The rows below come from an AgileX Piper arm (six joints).
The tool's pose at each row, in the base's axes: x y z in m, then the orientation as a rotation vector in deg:
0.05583, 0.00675, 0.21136, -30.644, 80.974, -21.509
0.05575, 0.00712, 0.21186, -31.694, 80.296, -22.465
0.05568, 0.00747, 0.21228, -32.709, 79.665, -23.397
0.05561, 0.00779, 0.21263, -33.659, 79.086, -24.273
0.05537, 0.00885, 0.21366, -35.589, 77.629, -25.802
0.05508, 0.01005, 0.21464, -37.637, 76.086, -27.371
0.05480, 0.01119, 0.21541, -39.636, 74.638, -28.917
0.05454, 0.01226, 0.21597, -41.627, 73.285, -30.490
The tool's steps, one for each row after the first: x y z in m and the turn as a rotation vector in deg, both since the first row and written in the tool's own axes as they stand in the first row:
-0.00063, 0.00003, 0.00000, -0.020, -0.391, -1.364
-0.00117, 0.00009, 0.00001, -0.044, -0.736, -2.687
-0.00165, 0.00016, 0.00001, -0.071, -1.038, -3.928
-0.00311, 0.00048, -0.00002, -0.197, -1.970, -6.331
-0.00462, 0.00094, -0.00009, -0.372, -2.942, -8.857
-0.00591, 0.00147, -0.00016, -0.562, -3.801, -11.333
-0.00700, 0.00206, -0.00025, -0.768, -4.533, -13.815

